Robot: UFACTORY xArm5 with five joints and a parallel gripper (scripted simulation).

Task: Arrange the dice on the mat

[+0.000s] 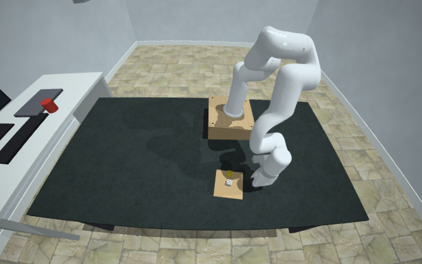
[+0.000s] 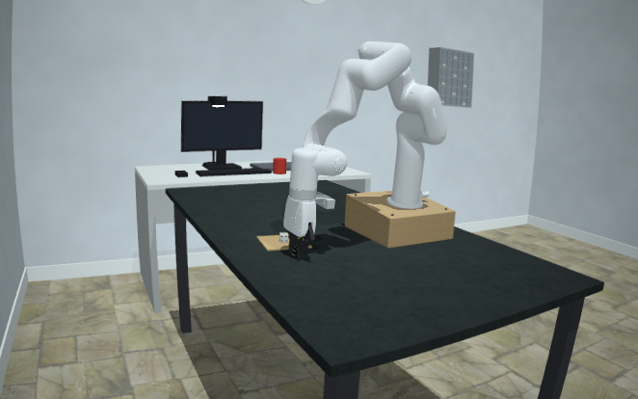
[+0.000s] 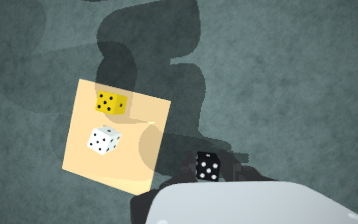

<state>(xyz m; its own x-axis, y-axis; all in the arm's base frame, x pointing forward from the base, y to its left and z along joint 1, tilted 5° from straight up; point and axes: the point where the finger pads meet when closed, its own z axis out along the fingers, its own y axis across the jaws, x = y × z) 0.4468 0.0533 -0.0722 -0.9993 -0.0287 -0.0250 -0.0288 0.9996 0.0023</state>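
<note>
Now: hand 10 mm above the black die. From my hand the other things lie so: tan mat: 130 mm to the right, 30 mm behind, 20 mm below; then yellow die: 120 mm to the right, 80 mm behind; then white die: 130 mm to the right, 30 mm behind.
</note>
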